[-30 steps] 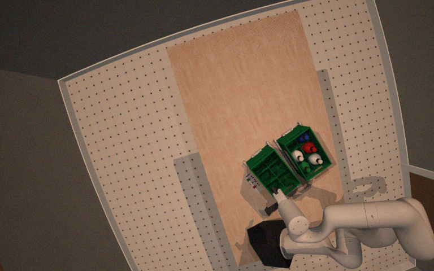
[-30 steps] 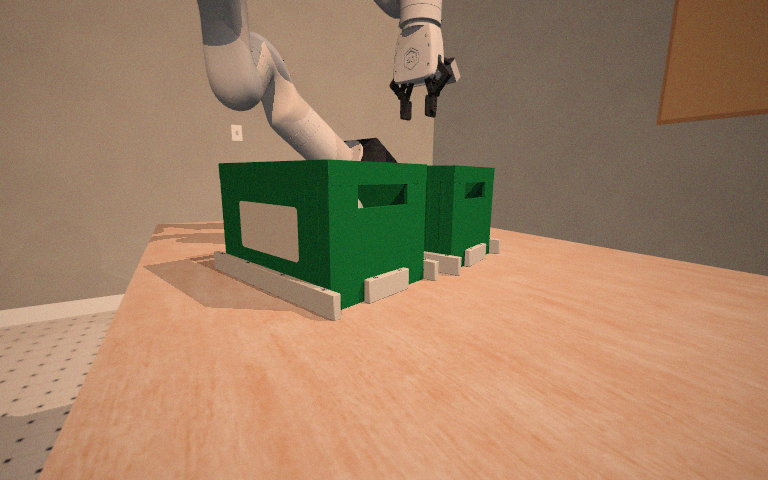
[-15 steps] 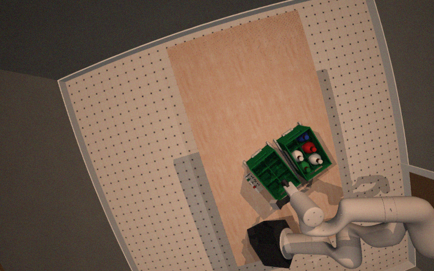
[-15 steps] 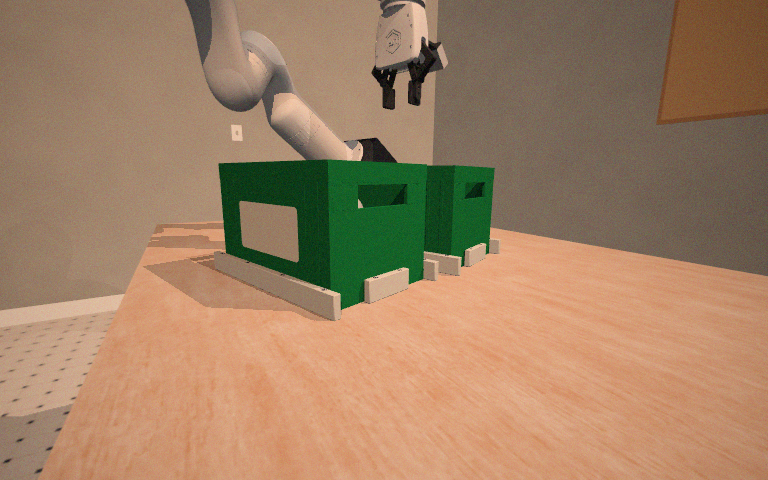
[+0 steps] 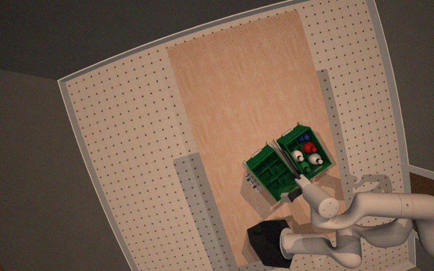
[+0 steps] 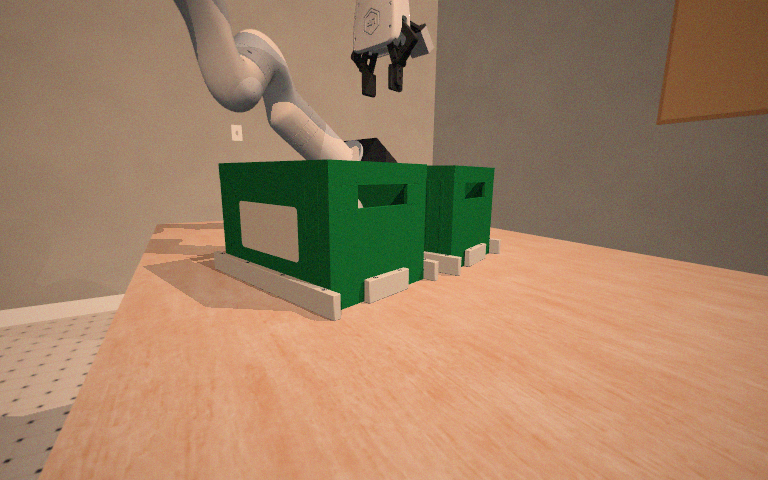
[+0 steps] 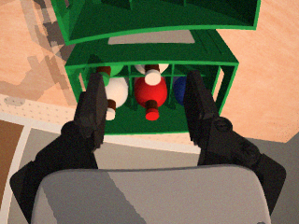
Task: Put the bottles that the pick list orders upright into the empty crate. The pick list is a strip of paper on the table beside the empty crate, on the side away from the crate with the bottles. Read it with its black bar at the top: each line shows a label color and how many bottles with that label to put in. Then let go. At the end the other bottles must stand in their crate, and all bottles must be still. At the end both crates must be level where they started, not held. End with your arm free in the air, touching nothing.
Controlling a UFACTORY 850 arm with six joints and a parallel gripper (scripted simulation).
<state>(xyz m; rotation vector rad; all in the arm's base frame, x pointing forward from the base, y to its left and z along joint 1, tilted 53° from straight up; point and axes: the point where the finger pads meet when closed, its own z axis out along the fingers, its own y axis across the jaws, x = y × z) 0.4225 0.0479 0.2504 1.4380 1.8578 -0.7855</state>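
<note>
The green bottle is 5 cm behind my hand, 12 cm to the right of it and 24 cm below it. The rest, counted from my hand: red bottle 5 cm ahead, 20 cm to the right, 24 cm below; pick list 5 cm behind, 21 cm to the left, 32 cm below; blue bottle 14 cm ahead, 18 cm to the right, 24 cm below.
</note>
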